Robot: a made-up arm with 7 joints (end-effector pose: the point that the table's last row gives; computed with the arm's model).
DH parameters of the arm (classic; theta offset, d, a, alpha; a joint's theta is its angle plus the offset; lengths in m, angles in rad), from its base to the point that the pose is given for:
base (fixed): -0.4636 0 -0.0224 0
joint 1: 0.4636 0.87 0 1.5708
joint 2: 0 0.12 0.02 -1.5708
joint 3: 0 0.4 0.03 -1.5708
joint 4: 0 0.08 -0.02 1.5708
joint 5: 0 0.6 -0.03 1.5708
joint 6: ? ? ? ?
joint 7: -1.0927 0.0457 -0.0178 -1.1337
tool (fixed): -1.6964 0.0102 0 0
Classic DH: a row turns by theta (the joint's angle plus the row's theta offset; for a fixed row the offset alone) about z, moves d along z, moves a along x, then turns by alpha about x.
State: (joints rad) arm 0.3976 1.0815 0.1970 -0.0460 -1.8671 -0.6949 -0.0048
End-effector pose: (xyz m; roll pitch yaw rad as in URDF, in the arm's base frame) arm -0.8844 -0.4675 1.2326 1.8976 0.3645 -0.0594
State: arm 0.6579 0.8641 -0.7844 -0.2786 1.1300 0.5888 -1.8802
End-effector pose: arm -0.7072 -0.5651 1.5312 1.3258 -1.4713 -2.0530
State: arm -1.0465 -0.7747 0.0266 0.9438 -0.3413 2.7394 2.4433
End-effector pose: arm 0.3527 -0.7802 1.1927 1.6488 -1.0148 0.3049
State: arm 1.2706 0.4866 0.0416 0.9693 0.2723 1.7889 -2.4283
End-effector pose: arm 0.1230 -0.0116 1.8669 -0.3713 -1.1119 -0.1051
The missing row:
joint 6: 1.5708 0.1 0.1 1.5708
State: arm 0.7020 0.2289 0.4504 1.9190 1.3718 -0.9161 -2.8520
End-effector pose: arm 0.1492 0.5061 1.0934 -0.5843 0.3828 -2.9713
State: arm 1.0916 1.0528 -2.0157 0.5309 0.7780 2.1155 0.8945
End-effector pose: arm -0.1210 -0.9585 1.1644 3.1216 -0.5689 -1.9801
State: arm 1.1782 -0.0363 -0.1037 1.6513 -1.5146 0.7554 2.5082
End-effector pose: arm 0.3408 0.7049 1.2922 1.4303 0.3176 0.6709
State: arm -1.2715 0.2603 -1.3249 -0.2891 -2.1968 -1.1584 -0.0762
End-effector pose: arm 0.0993 0.2673 1.7689 3.1324 1.0864 -2.0693
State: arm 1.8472 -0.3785 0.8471 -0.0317 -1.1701 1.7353 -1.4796
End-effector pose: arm 0.0510 0.2039 1.9053 -0.2030 -1.1115 0.6546
